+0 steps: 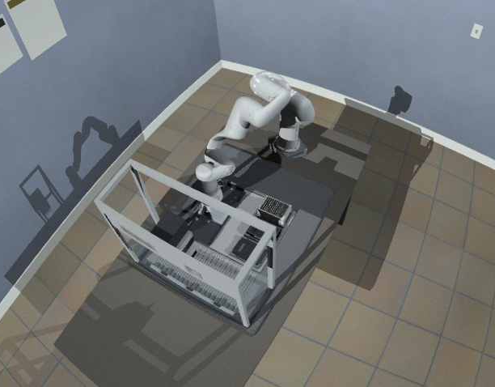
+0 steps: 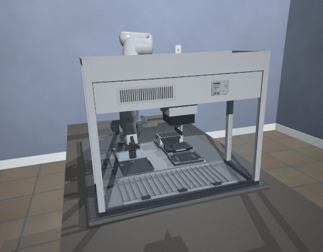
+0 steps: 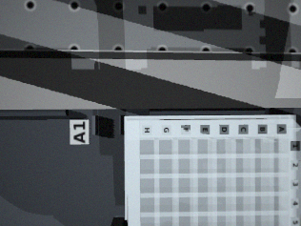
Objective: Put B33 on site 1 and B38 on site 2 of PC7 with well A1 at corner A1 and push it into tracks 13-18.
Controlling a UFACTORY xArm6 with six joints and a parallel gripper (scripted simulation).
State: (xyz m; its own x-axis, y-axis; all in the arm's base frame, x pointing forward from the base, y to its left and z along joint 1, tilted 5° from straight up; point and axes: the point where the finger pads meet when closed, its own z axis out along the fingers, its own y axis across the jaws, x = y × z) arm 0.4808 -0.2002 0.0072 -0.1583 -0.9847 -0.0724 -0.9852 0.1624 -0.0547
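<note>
Now: hand 2 cm above the plate carrier PC7 and 1 cm past it. Round my hand: frame post: 35 cm ahead, 24 cm to the right, 21 cm above; then dark 384-well plate B33: 24 cm to the left, 3 cm ahead, 2 cm below; then nest S3: 22 cm to the left, 13 cm ahead, 3 cm below.
</note>
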